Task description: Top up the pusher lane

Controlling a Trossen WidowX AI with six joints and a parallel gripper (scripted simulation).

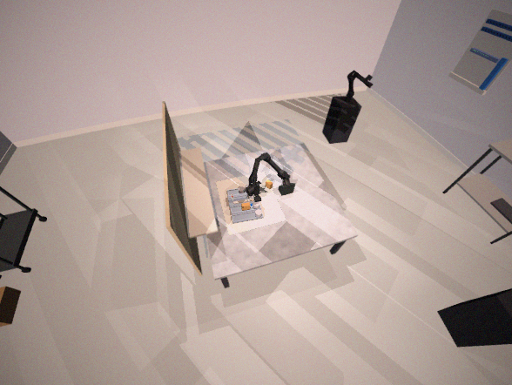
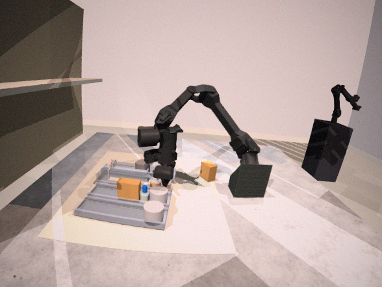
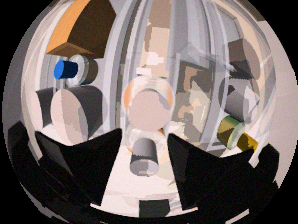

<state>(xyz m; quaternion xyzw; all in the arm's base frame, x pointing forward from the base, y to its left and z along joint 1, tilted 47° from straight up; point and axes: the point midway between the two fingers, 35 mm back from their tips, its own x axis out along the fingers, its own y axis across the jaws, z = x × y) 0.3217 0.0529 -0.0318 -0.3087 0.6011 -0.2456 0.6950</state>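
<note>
Right now my gripper tip is 11 cm short of the orange box, 8 cm to the right of it and 1 cm below it.
</note>
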